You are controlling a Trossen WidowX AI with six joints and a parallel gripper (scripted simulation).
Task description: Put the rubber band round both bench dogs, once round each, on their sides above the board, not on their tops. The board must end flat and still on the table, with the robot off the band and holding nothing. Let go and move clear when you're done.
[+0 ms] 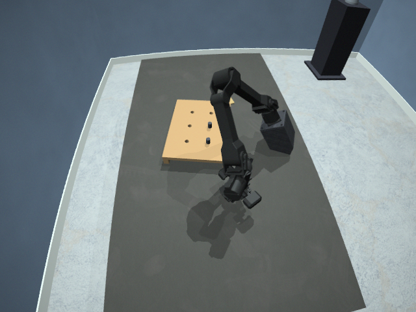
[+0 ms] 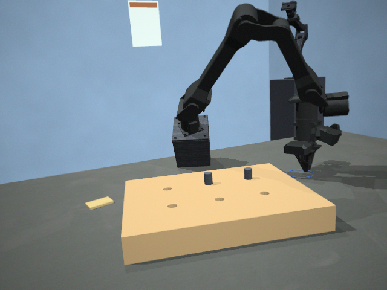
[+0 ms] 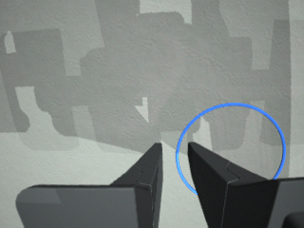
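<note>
Now: the tan wooden board 350 mm to the right of my hand and 110 mm ahead of it. The rest, counted from my hand: small tan block 580 mm to the right, 80 mm behind, 30 mm below.
</note>
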